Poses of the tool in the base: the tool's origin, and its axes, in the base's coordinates. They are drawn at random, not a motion.
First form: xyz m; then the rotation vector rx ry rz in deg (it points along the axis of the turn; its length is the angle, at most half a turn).
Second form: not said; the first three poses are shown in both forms.
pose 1, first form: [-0.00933, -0.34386, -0.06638, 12.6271, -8.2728, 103.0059]
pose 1, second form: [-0.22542, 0.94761, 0.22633, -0.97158, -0.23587, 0.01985, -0.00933, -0.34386, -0.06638]
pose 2, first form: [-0.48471, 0.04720, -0.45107, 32.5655, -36.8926, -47.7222]
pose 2, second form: [0.50886, -0.81013, 0.29113, 0.48578, 0.54943, 0.67982, -0.48471, 0.04720, -0.45107]
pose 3, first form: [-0.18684, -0.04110, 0.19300, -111.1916, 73.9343, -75.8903]
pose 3, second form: [0.09791, -0.88042, 0.46397, -0.44083, -0.45635, -0.77293, -0.18684, -0.04110, 0.19300]
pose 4, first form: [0.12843, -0.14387, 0.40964, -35.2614, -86.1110, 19.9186]
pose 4, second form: [0.05974, 0.57394, 0.81671, 0.15700, 0.80259, -0.57550, 0.12843, -0.14387, 0.40964]
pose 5, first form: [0.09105, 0.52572, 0.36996, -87.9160, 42.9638, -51.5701]
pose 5, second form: [0.50213, -0.85380, 0.13745, 0.01899, -0.14802, -0.98880, 0.09105, 0.52572, 0.36996]
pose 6, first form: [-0.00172, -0.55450, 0.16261, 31.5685, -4.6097, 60.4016]
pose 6, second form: [0.50423, 0.80197, 0.32031, -0.84129, 0.37247, 0.39180, -0.00172, -0.55450, 0.16261]
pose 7, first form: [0.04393, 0.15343, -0.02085, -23.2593, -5.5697, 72.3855]
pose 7, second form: [0.30889, 0.93923, -0.14980, -0.90525, 0.24202, -0.34920, 0.04393, 0.15343, -0.02085]
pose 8, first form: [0.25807, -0.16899, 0.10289, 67.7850, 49.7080, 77.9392]
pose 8, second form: [0.07864, 0.98134, 0.17544, -0.25476, -0.15036, 0.95524, 0.25807, -0.16899, 0.10289]
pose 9, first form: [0.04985, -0.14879, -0.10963, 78.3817, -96.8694, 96.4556]
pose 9, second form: [-0.44827, -0.35497, 0.82040, -0.82191, -0.19717, -0.53441, 0.04985, -0.14879, -0.10963]
